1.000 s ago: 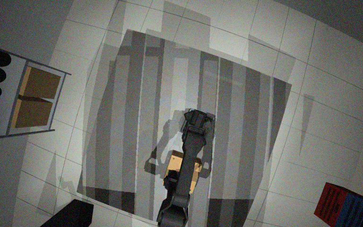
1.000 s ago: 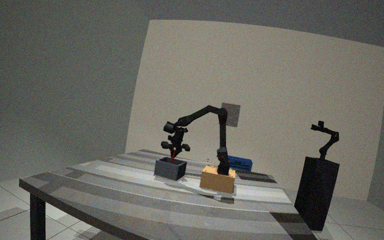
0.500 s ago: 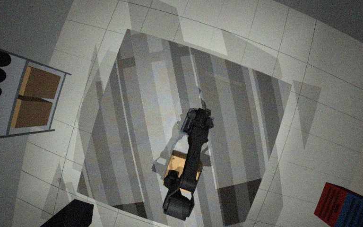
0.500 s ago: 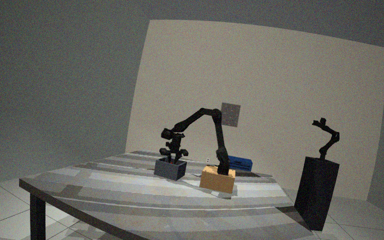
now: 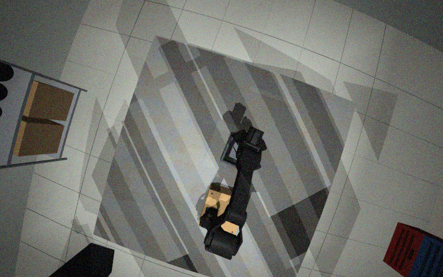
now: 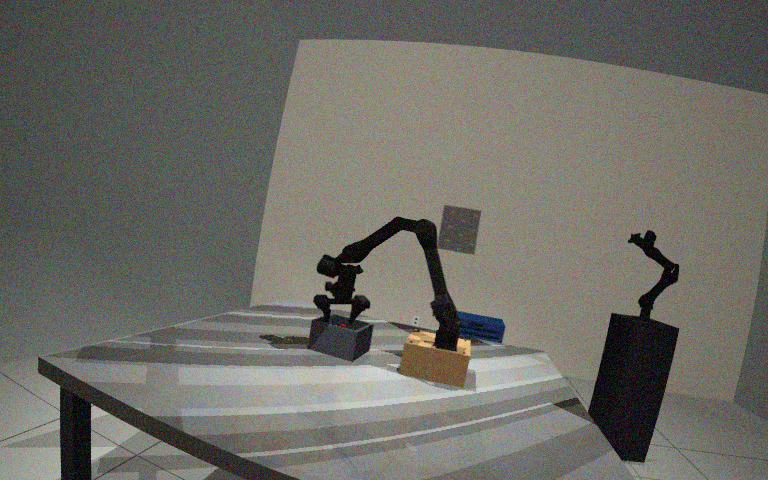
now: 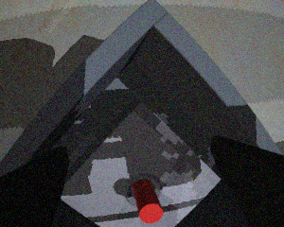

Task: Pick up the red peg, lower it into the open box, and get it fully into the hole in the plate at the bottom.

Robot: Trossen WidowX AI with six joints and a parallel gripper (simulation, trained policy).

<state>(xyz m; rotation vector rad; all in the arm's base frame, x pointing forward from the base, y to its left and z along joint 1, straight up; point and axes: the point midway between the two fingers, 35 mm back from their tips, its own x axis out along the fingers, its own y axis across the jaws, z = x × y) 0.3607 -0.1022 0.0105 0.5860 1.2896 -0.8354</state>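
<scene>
My gripper tip is now 30 mm to the right of the red peg, 30 mm above it and 20 mm past it. Also, from my gripper tip: plate 30 mm to the left, 30 mm below, 20 mm behind; dark grey box 50 mm below, 30 mm to the left, 20 mm behind.
</scene>
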